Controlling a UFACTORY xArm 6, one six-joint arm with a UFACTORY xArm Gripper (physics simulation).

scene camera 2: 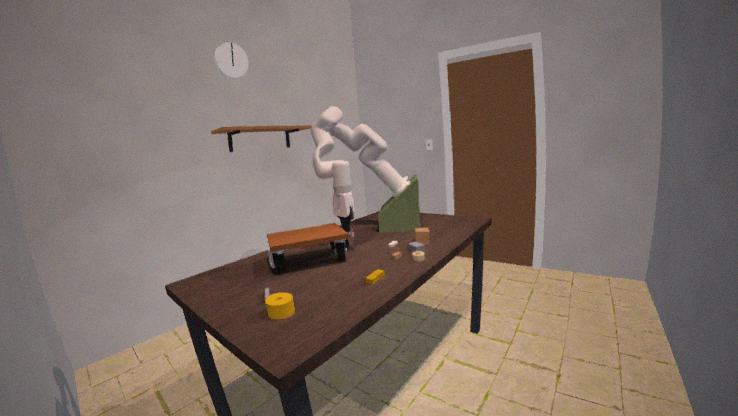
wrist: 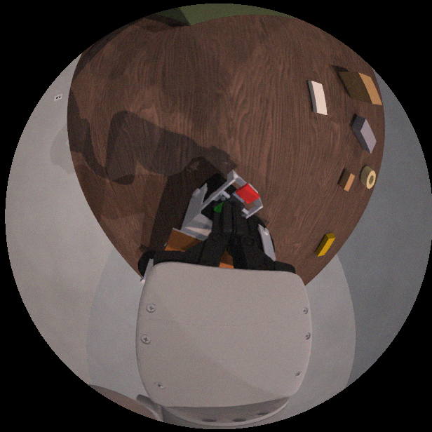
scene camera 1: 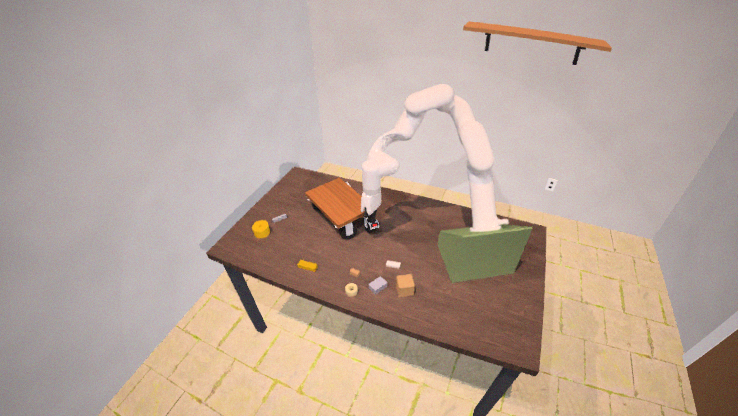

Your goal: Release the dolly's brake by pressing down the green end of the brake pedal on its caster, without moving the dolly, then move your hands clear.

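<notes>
The dolly, with an orange-brown wooden deck (scene camera 1: 335,200) (scene camera 2: 307,235) (wrist: 183,240) and black wheels, stands on the table. The brake pedal's red end (scene camera 1: 374,225) (wrist: 247,193) shows in its grey frame on the caster at the dolly's near-arm end. The pedal's green end (wrist: 218,207) shows as a small patch beside my fingertips in the wrist view; the rest of it is hidden behind them. My gripper (scene camera 1: 370,218) (wrist: 228,212) is shut with nothing between the fingers. It points down at the green end, seemingly at or touching it; contact is hard to tell.
On the dark table (scene camera 1: 439,304) lie a yellow cylinder (scene camera 1: 260,228) (scene camera 2: 280,305), a yellow bar (scene camera 1: 307,265) (wrist: 326,245), a grey bar (scene camera 1: 279,218), a white block (scene camera 1: 393,264), an orange cube (scene camera 1: 405,285) and a ring (wrist: 368,177). The green stand (scene camera 1: 483,255) (scene camera 2: 402,214) carries the arm.
</notes>
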